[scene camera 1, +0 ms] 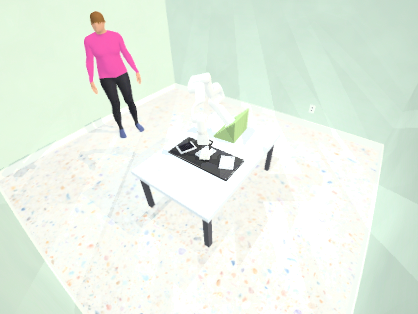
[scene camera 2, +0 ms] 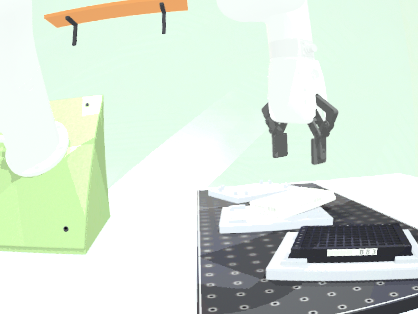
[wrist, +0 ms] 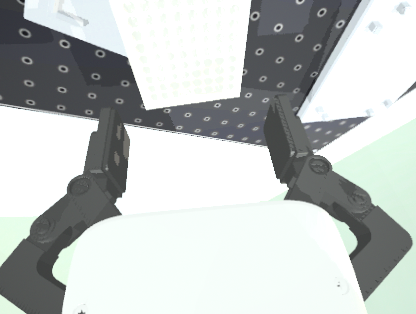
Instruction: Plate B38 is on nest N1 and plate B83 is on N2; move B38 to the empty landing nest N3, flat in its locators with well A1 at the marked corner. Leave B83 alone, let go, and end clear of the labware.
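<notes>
The white plate, B38 by elimination, lies skewed and tilted across the middle white nest, not flat in its locators. Its label and well A1 cannot be made out. A white nest with small raised pegs stands beyond it, with no plate on it. Which of these is N1 or N3 cannot be read. Black plate B83 sits flat on nest N2. My gripper is open and empty, above the white plate and apart from it.
The nests stand on a black perforated board on the white table. A green angled block stands beside the arm. An orange shelf is on the wall. A person stands beyond the table.
</notes>
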